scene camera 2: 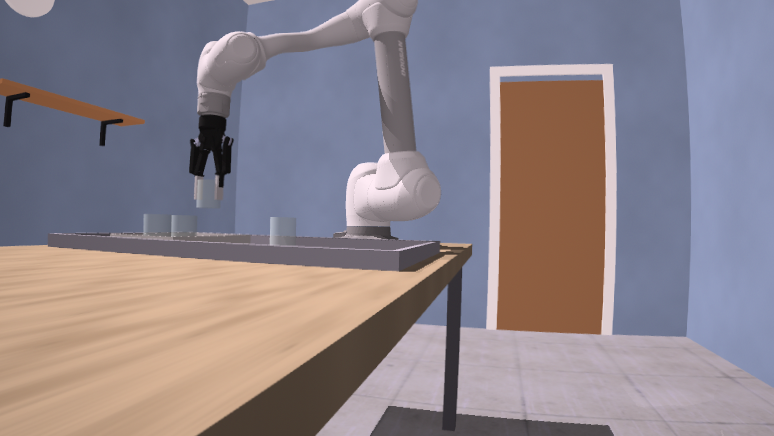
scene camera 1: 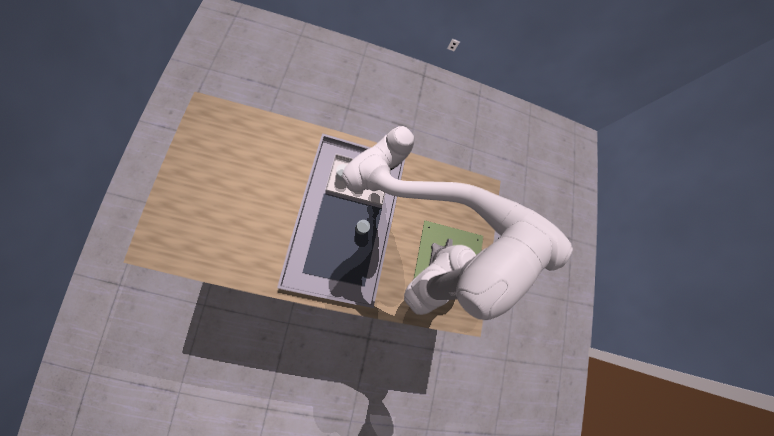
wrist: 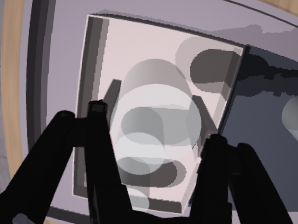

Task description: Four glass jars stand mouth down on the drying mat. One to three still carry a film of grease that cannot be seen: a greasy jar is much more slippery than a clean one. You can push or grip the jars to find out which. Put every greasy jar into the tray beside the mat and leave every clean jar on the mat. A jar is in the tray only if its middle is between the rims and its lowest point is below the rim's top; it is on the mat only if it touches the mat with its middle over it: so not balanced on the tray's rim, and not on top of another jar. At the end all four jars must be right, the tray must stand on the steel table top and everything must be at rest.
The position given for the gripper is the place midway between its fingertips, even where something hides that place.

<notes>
In view: the gripper (scene camera 2: pixel 208 199), a glass jar (wrist: pixel 155 120), a glass jar (scene camera 2: pixel 282 229) and a white tray (scene camera 1: pixel 334 185).
The white tray is seen too in the wrist view (wrist: pixel 110 48). The gripper also shows in the wrist view (wrist: pixel 154 101).
</notes>
